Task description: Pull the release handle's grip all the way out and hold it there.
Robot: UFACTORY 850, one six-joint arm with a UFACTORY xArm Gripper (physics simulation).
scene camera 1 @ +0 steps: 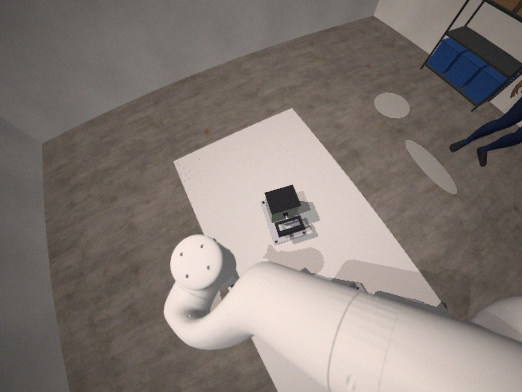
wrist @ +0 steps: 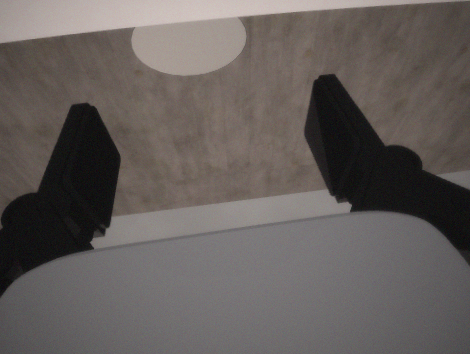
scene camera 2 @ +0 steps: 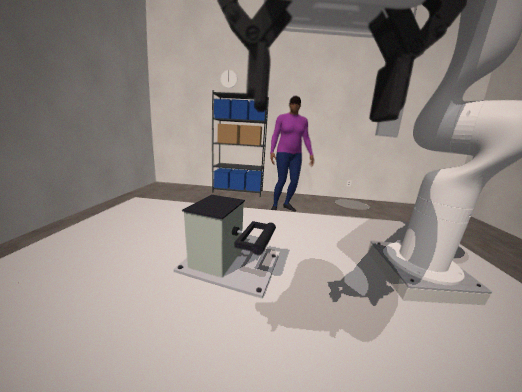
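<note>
The release handle's housing (scene camera 1: 282,199) (scene camera 2: 204,242) is a pale green box with a black top, upright on a grey base plate (scene camera 1: 268,225) (scene camera 2: 232,282). Its grip (scene camera 1: 291,233) (scene camera 2: 267,237) is a black rectangular frame on a short rod, standing a little off the housing's side that faces the robot base. My gripper (scene camera 2: 321,113) (wrist: 210,117) is open and empty, its fingers wide apart. In scene camera 2 it appears high in the picture, above and to the right of the grip, apart from it. Scene camera 1 hides the gripper behind the arm. The handle does not show in the wrist view.
The white table (scene camera 1: 240,165) (scene camera 2: 100,320) carries the handle unit and the robot's base plate (scene camera 2: 445,296). The arm (scene camera 1: 300,315) spans the lower part of scene camera 1. A person (scene camera 2: 291,132) stands beyond the table, beside a shelf rack (scene camera 2: 213,155). A pale disc (scene camera 1: 392,105) lies on the floor.
</note>
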